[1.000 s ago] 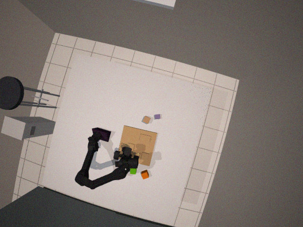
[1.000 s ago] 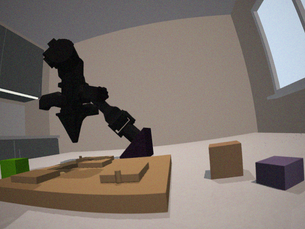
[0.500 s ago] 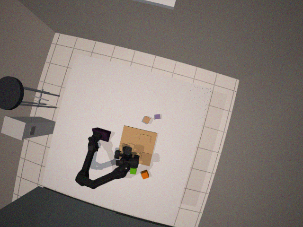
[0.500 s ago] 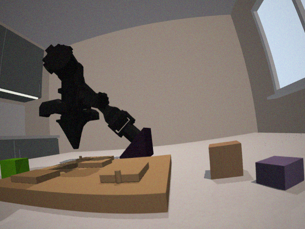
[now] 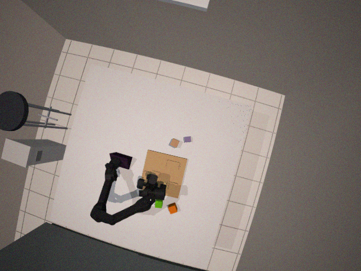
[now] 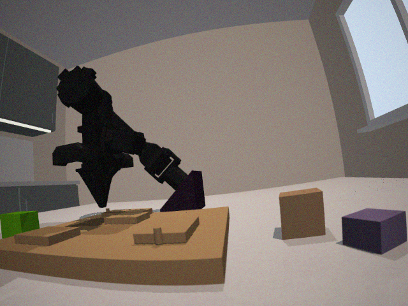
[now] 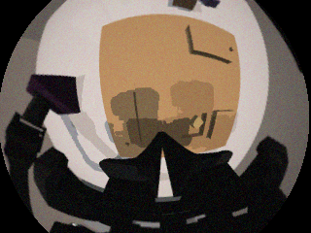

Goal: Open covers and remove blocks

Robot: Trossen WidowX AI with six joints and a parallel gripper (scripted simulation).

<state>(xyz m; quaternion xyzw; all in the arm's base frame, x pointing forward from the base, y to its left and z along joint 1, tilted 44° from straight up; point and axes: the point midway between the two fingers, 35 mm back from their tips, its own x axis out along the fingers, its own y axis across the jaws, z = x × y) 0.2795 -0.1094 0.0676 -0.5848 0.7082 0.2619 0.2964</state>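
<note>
Now: gripper tip 7 cm to the right of the tan puzzle board, 5 cm short of it and 3 cm above it. The rest, counted from my gripper tip: orange block: 18 cm to the right, 15 cm ahead, 2 cm below; then brown block: 30 cm to the left, 11 cm ahead, 2 cm below; then green block: 15 cm to the right, 5 cm ahead, 2 cm below.
</note>
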